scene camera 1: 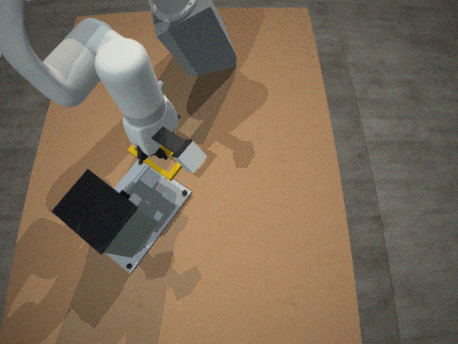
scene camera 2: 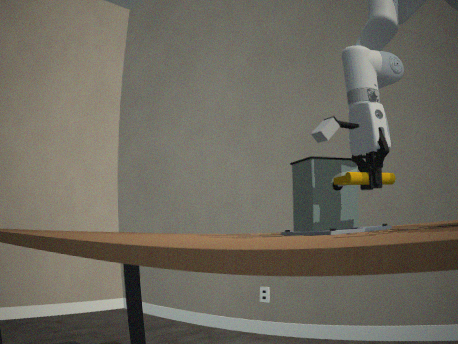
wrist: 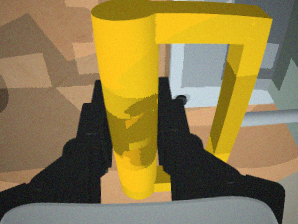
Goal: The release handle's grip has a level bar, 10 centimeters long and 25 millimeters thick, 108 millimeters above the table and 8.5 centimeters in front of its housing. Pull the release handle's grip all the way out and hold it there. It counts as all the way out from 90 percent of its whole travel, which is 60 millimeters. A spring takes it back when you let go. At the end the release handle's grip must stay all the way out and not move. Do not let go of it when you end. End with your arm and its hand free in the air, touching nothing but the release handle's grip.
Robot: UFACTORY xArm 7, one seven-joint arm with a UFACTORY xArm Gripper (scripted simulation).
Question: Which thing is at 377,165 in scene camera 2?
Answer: My gripper.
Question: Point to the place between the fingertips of my gripper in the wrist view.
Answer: At 132,97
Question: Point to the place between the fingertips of my gripper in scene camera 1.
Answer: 166,150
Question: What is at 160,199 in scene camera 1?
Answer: A grey baseplate.
